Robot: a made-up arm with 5 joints.
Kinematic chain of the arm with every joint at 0, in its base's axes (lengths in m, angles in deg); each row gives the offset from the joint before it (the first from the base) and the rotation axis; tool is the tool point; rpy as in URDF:
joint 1: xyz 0 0 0.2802 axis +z
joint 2: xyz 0 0 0 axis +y
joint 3: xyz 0.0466 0 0.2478 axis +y
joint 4: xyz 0.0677 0 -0.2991 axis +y
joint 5: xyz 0.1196 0 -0.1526 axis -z
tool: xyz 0 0 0 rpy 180 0 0
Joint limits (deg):
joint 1: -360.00..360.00
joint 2: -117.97..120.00
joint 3: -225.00..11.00
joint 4: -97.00..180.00
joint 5: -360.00..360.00
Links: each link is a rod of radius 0.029 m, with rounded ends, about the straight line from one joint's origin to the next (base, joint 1, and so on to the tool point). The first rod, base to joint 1, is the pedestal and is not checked.
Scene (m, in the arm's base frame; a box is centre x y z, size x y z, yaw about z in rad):
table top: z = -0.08
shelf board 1: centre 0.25 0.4 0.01 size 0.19 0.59 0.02 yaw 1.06
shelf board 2: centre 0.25 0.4 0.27 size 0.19 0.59 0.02 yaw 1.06
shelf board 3: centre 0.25 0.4 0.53 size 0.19 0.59 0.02 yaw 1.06
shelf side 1: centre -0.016 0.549 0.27 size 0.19 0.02 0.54 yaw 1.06
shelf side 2: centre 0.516 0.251 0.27 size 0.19 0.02 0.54 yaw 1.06
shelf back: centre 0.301 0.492 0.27 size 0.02 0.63 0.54 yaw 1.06
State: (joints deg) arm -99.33 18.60 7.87 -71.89 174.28
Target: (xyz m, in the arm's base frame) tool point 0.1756 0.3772 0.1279
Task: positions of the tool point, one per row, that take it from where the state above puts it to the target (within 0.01 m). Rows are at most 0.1 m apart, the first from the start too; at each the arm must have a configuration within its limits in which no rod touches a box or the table.
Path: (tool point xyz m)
1: 0.0197 -0.2572 0.1753
2: 0.0845 -0.2593 0.1703
3: 0.1513 -0.2444 0.1655
4: 0.2154 -0.2120 0.1607
5: 0.2720 -0.1624 0.1562
6: 0.3166 -0.0977 0.1517
7: 0.3451 -0.0208 0.1474
8: 0.3543 0.0641 0.1431
9: 0.3421 0.1519 0.1392
10: 0.3075 0.2372 0.1353
11: 0.2513 0.3142 0.1315
12: 0.1756 0.3772 0.1279

